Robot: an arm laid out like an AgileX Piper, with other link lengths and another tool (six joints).
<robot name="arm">
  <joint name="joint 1" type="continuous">
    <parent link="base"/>
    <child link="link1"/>
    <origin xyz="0 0 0.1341" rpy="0 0 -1.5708"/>
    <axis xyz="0 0 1"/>
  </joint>
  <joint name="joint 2" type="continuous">
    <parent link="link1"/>
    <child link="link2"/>
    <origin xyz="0 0 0" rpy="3.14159 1.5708 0"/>
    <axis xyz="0 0 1"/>
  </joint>
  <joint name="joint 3" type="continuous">
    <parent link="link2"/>
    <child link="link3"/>
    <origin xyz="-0.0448 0.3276 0" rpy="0 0 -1.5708"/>
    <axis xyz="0 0 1"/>
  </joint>
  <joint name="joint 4" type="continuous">
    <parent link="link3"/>
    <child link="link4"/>
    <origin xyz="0.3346 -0.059 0" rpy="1.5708 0 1.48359"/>
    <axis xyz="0 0 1"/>
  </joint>
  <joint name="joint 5" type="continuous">
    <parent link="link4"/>
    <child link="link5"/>
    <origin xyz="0 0 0" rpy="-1.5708 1.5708 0"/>
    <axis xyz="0 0 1"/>
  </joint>
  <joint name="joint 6" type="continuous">
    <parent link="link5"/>
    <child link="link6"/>
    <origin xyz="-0.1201 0 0" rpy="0 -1.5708 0"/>
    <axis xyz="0 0 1"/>
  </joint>
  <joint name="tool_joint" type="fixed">
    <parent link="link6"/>
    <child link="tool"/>
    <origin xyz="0.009 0.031 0.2" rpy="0.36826 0 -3.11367"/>
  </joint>
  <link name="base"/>
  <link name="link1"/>
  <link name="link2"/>
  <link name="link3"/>
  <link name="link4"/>
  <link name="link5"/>
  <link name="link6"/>
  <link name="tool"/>
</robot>
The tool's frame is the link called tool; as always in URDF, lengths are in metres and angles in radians. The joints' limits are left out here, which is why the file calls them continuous.
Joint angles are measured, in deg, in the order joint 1, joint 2, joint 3, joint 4, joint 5, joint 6. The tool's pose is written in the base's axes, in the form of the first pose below.
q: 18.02 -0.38 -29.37 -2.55 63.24 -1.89
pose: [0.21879 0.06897 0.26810 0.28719 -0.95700 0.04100 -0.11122 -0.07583 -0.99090]
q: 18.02 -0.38 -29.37 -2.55 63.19 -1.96
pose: [0.21888 0.06905 0.26835 0.28773 -0.95679 0.04207 -0.11006 -0.07667 -0.99096]
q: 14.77 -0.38 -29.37 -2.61 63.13 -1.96
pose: [0.22264 0.05629 0.26866 0.23243 -0.97167 0.04294 -0.11304 -0.07083 -0.99106]
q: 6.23 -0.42 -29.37 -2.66 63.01 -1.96
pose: [0.22872 0.02240 0.26944 0.08502 -0.99542 0.04364 -0.11950 -0.05367 -0.99138]
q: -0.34 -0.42 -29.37 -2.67 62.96 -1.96
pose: [0.22989 -0.00395 0.26970 -0.02954 -0.99860 0.04379 -0.12399 -0.03981 -0.99148]
